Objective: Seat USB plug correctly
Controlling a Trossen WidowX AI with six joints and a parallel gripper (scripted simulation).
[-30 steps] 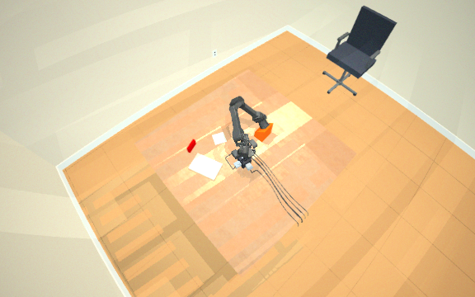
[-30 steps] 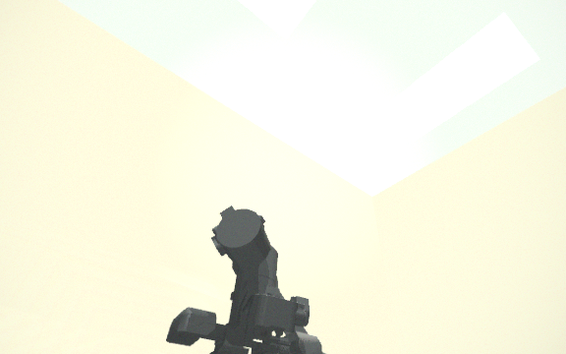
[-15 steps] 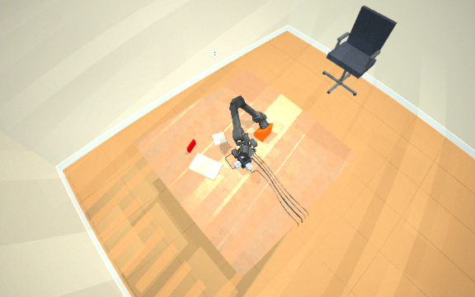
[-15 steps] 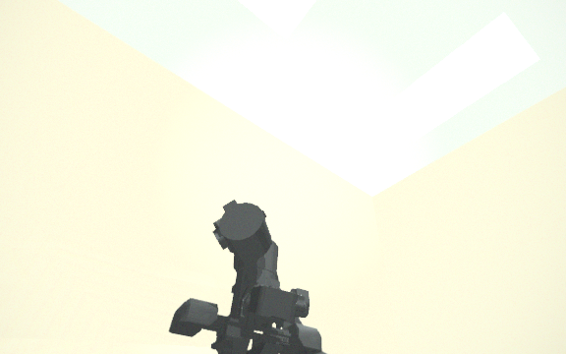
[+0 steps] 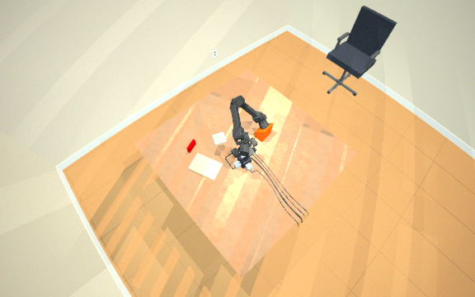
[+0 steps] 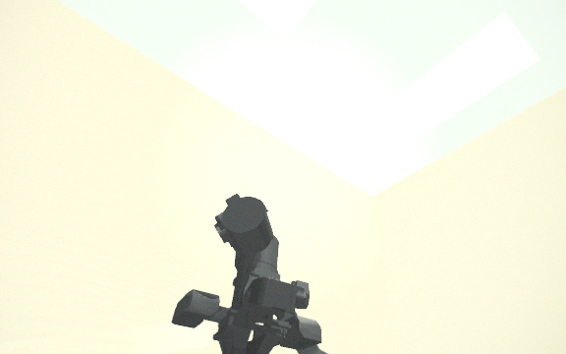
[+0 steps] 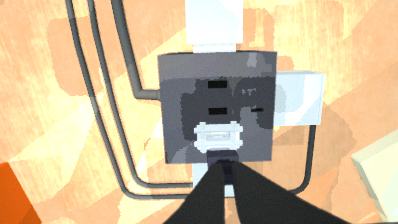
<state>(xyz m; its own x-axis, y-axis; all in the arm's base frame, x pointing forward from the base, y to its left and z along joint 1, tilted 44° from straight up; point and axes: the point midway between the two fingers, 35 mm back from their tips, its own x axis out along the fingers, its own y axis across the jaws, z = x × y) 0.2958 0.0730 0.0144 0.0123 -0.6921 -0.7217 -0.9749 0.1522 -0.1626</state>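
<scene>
The USB plug is 2 cm below my gripper tip. Round my gripper tip: red block (38 cm to the right, 19 cm ahead, 10 cm below); then USB socket (6 cm below, 1 cm to the right).
</scene>
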